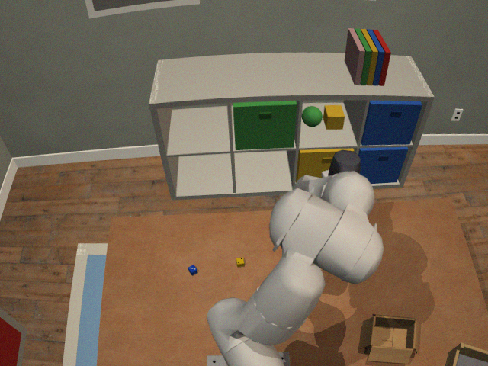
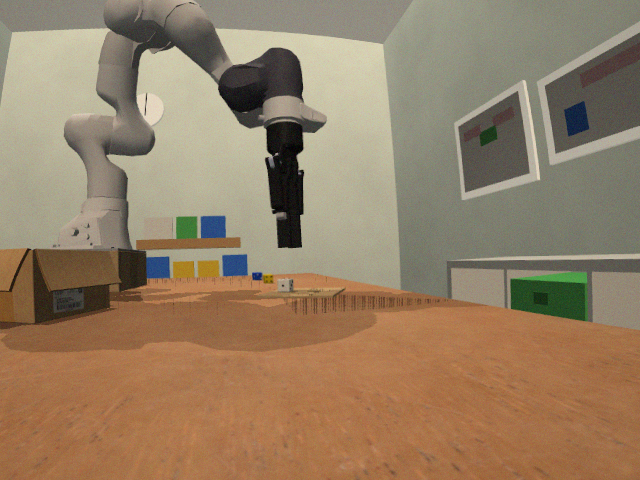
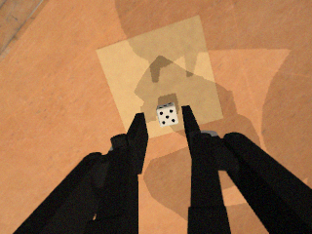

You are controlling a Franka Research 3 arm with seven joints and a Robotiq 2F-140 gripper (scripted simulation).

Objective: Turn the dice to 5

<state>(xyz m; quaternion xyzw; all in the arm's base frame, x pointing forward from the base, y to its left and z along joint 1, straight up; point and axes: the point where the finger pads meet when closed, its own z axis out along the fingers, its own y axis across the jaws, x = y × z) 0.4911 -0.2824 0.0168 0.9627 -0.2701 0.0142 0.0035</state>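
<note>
The blue die is 7 cm behind my hand, 47 cm to the left of it and 11 cm below it. Also, from my hand: tan mat (2 cm ahead, 1 cm to the right, 12 cm below); then yellow die (4 cm behind, 31 cm to the left, 11 cm below); then white die (1 cm behind, 1 cm to the left, 11 cm below).
</note>
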